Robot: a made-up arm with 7 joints. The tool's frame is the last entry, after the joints.
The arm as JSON. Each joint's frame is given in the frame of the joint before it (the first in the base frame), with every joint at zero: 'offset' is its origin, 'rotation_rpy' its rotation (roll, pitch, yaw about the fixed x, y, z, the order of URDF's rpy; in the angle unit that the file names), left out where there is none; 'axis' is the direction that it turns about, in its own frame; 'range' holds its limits. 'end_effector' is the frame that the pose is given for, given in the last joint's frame.
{
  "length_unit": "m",
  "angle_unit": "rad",
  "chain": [
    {
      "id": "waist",
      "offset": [
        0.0,
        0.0,
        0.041
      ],
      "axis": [
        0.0,
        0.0,
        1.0
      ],
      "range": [
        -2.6,
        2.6
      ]
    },
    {
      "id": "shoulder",
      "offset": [
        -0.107,
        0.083,
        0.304
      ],
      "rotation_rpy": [
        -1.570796,
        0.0,
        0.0
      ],
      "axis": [
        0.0,
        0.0,
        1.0
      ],
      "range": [
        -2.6,
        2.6
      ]
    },
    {
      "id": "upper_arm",
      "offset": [
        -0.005,
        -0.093,
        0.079
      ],
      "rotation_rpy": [
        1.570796,
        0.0,
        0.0
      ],
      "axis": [
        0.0,
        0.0,
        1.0
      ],
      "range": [
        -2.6,
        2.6
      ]
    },
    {
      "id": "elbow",
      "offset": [
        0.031,
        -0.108,
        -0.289
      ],
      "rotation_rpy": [
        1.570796,
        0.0,
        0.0
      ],
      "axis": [
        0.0,
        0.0,
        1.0
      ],
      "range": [
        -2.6,
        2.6
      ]
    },
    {
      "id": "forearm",
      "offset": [
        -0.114,
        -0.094,
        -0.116
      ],
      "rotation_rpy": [
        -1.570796,
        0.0,
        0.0
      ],
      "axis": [
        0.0,
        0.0,
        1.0
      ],
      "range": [
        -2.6,
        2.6
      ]
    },
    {
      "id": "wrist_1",
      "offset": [
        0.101,
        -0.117,
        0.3
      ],
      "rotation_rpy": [
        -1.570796,
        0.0,
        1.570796
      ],
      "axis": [
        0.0,
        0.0,
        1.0
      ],
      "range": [
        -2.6,
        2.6
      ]
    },
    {
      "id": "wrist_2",
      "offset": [
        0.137,
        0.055,
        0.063
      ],
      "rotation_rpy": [
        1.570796,
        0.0,
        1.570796
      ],
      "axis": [
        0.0,
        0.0,
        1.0
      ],
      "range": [
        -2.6,
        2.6
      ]
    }
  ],
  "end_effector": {
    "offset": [
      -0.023,
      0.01,
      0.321
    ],
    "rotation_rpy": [
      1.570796,
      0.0,
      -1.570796
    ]
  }
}
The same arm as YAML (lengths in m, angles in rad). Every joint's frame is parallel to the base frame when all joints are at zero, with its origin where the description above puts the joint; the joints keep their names.
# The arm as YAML. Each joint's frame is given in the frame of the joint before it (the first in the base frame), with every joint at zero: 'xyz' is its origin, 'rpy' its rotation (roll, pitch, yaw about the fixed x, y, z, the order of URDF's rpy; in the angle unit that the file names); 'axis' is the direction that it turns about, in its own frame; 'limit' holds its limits. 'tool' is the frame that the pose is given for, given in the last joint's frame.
units:
  length: m
  angle: rad
joints:
  - name: waist
    type: revolute
    origin:
      xyz: [0.0, 0.0, 0.041]
      rpy: [0.0, 0.0, 0.0]
    axis: "+z"
    limit:
      lower: -2.6
      upper: 2.6
  - name: shoulder
    type: revolute
    origin:
      xyz: [-0.107, 0.083, 0.304]
      rpy: [0.0, 0.0, 0.0]
    axis: "+y"
    limit:
      lower: -2.6
      upper: 2.6
  - name: upper_arm
    type: revolute
    origin:
      xyz: [-0.005, 0.079, 0.093]
      rpy: [0.0, 0.0, 0.0]
    axis: "+z"
    limit:
      lower: -2.6
      upper: 2.6
  - name: elbow
    type: revolute
    origin:
      xyz: [0.031, -0.108, -0.289]
      rpy: [0.0, 0.0, 0.0]
    axis: "-y"
    limit:
      lower: -2.6
      upper: 2.6
  - name: forearm
    type: revolute
    origin:
      xyz: [-0.114, 0.116, -0.094]
      rpy: [0.0, 0.0, 0.0]
    axis: "+z"
    limit:
      lower: -2.6
      upper: 2.6
  - name: wrist_1
    type: revolute
    origin:
      xyz: [0.101, -0.117, 0.3]
      rpy: [0.0, 0.0, 0.0]
    axis: "-x"
    limit:
      lower: -2.6
      upper: 2.6
  - name: wrist_2
    type: revolute
    origin:
      xyz: [-0.063, 0.137, -0.055]
      rpy: [0.0, 0.0, 0.0]
    axis: "+y"
    limit:
      lower: -2.6
      upper: 2.6
tool:
  origin:
    xyz: [-0.01, 0.321, 0.023]
    rpy: [0.0, 0.0, 0.0]

